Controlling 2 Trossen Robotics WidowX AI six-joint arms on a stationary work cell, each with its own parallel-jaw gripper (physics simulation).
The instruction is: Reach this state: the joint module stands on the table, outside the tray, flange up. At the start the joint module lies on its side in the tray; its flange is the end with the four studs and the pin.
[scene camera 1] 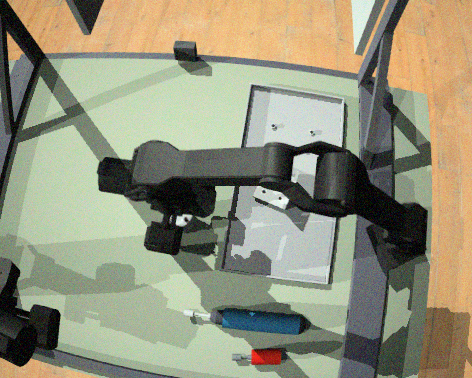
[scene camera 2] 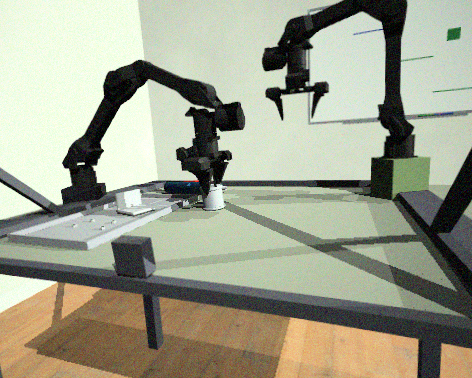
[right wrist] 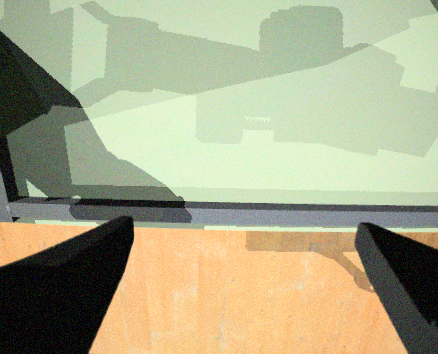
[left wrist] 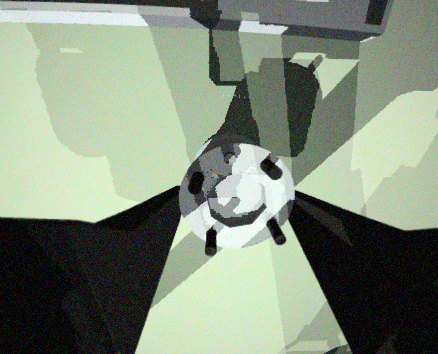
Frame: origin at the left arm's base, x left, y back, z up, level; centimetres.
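Seen in the pictures: left gripper, fingertip midpoint: (scene camera 1: 176, 213) (scene camera 2: 212, 191) (left wrist: 234, 193); right gripper, fingertip midpoint: (scene camera 1: 30, 315) (scene camera 2: 297, 119) (right wrist: 246, 230); left arm's base, origin of the base link: (scene camera 1: 399, 237) (scene camera 2: 84, 185); right arm's base, origin of the base link: (scene camera 2: 399, 157).
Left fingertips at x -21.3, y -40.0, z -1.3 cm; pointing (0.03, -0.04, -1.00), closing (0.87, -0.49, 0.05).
Offsets run from my left fingertips to a thing's top centre. "*": to the spot under its first point.
The white joint module {dx +0.1, dy +0.1, dz +3.1 cm} (scene camera 1: 184, 220) (scene camera 2: 214, 198) (left wrist: 240, 237) is upright outside the tray (scene camera 1: 310, 110) (scene camera 2: 50, 237) (left wrist: 90, 17). Its flange faces up to the left wrist camera, with four dark studs and a small pin showing. In scene camera 2 its base meets the table top with no visible gap; whether it bears its weight there I cannot tell. My left gripper (scene camera 2: 212, 189) (left wrist: 234, 193) points down and is shut on the module, a finger on each side. My right gripper (scene camera 2: 297, 118) (right wrist: 246, 230) is open and empty, high above the table's edge.
A white bracket (scene camera 1: 271, 197) (scene camera 2: 129, 200) and small screws (scene camera 1: 274, 126) (scene camera 2: 92, 220) are in the tray. A blue-handled tool {* dx +25.8, dy +8.2, dz -0.7 cm} (scene camera 1: 262, 321) (scene camera 2: 180, 187) and a red-handled tool {dx +32.7, dy +4.4, dz -1.4 cm} (scene camera 1: 266, 356) lie beyond the tray's end. A dark grey cube {dx -36.8, dy +13.5, dz +0.9 cm} (scene camera 1: 185, 51) (scene camera 2: 134, 256) is at the table's edge.
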